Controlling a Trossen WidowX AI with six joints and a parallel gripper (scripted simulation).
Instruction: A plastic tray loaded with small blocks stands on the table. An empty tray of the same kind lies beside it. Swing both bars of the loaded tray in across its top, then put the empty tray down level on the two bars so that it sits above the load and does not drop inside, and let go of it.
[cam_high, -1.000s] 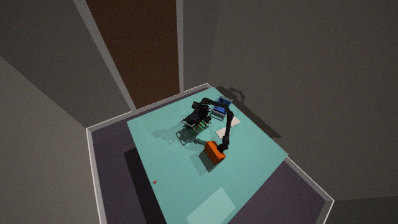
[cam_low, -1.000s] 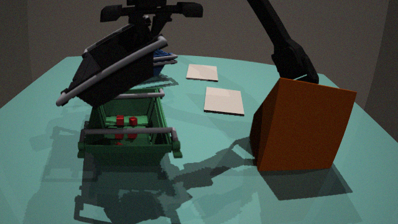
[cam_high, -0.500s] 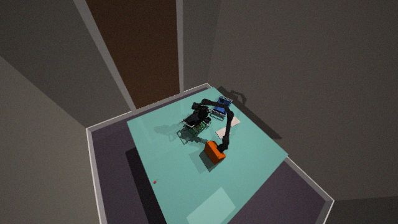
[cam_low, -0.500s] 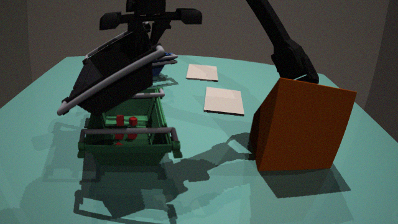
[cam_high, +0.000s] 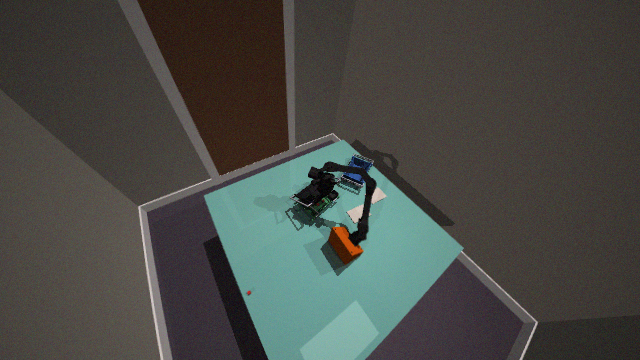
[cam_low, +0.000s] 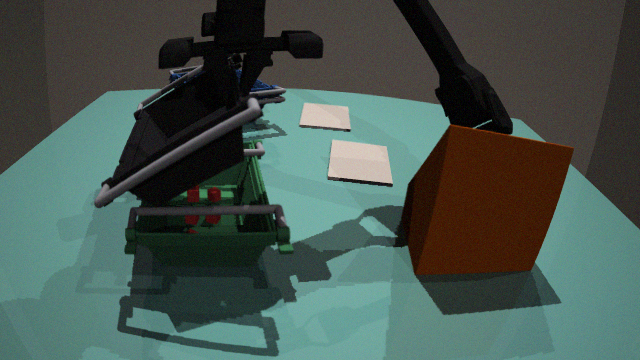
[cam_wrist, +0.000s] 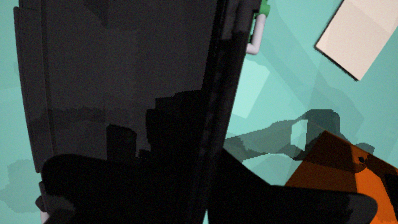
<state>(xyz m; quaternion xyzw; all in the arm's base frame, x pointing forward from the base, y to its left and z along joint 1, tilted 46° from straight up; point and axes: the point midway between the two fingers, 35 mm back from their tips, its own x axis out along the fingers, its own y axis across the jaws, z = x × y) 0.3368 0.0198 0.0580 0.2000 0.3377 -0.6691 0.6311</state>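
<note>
The black tray is 7 cm ahead of my gripper tip and 1 cm to the left of it.
</note>
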